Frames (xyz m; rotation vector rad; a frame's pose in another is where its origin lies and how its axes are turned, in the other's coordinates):
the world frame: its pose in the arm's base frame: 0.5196 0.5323 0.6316 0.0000 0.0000 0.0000
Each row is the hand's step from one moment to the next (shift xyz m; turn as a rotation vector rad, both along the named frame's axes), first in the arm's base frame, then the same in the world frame.
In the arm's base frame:
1: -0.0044 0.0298 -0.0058 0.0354 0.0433 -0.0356
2: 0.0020 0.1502 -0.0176 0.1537 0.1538 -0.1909
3: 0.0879 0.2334 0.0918 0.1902 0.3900 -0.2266
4: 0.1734 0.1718 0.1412 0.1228 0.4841 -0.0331
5: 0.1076 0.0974 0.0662 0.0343 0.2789 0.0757
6: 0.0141 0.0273 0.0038 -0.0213 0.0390 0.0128
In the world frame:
1: -0.0044 0.0298 -0.0058 0.0354 0.0433 -0.0356
2: 0.0020 0.1502 -0.0176 0.1537 0.1538 -0.1909
3: 0.0879 0.2334 0.0918 0.1902 0.3900 -0.2266
4: 0.1734 0.1718 0.1412 0.1228 0.4841 -0.0331
5: 0.1076 0.0974 0.0662 0.0343 0.2789 0.0757
6: 0.0141 0.0273 0.0038 -0.0213 0.0390 0.0128

